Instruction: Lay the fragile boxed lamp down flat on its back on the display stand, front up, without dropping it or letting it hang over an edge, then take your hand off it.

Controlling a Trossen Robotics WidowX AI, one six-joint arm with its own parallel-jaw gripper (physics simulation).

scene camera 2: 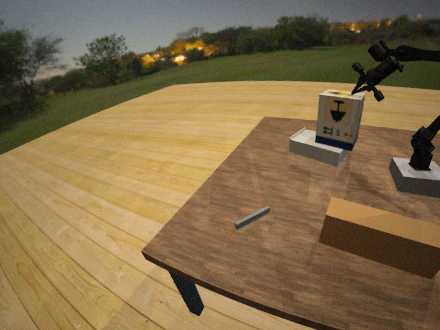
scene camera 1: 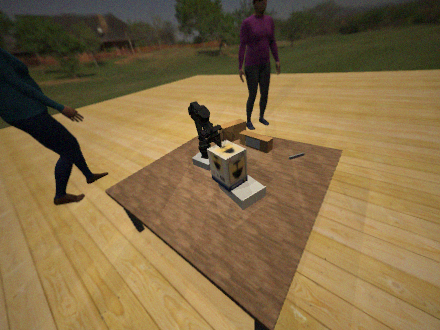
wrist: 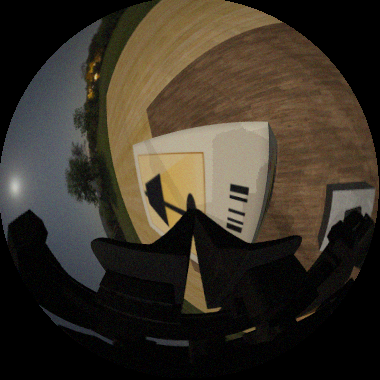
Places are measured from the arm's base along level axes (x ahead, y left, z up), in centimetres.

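Pixels of known places: gripper, fingertip midpoint: point(scene camera 2: 351, 94) point(scene camera 1: 221, 147) point(wrist: 192, 213); arm's base, link origin: point(scene camera 2: 419, 166) point(scene camera 1: 206, 156).
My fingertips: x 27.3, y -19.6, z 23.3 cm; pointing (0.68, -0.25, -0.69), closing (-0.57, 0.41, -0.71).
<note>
Ahead of a thing's pixels: the offset from my fingertips to its top centre. "spot": to the spot under its first point. Level surfaces: height alone.
The boxed lamp point(scene camera 1: 228, 166) point(scene camera 2: 340, 120), a white box with yellow lamp pictures and a blue bottom band, stands upright on the arm-side end of the display stand point(scene camera 1: 251, 194) point(scene camera 2: 316, 148). Its base seems to reach slightly past that end of the stand. The rest of the pale, low stand shows beside it. In the wrist view the box top @[spot: dx -5.2, dy -3.3, dz -0.3 cm] point(wrist: 235, 150), with a yellow panel and black marks, fills the middle. My gripper point(scene camera 1: 220, 145) point(scene camera 2: 353, 93) point(wrist: 192, 213) is shut and empty, fingertips together at the box's top; whether they touch it is hard to tell.
The arm's base block point(scene camera 1: 201, 161) point(scene camera 2: 417, 184) point(wrist: 337, 205) stands behind the lamp box. Two brown cartons @[dx -24.9, dy +65.7, dz -13.9 cm] point(scene camera 1: 233, 130) @[dx +1.0, dy +56.6, dz -18.9 cm] point(scene camera 1: 257, 141) point(scene camera 2: 380, 237) and a small grey bar @[dx +36.9, dy +49.5, dz -27.7 cm] point(scene camera 1: 296, 156) point(scene camera 2: 252, 217) lie on the brown table @[dz -29.9 cm] point(scene camera 1: 200, 220) point(scene camera 2: 215, 255). Two people stand beyond the table.
</note>
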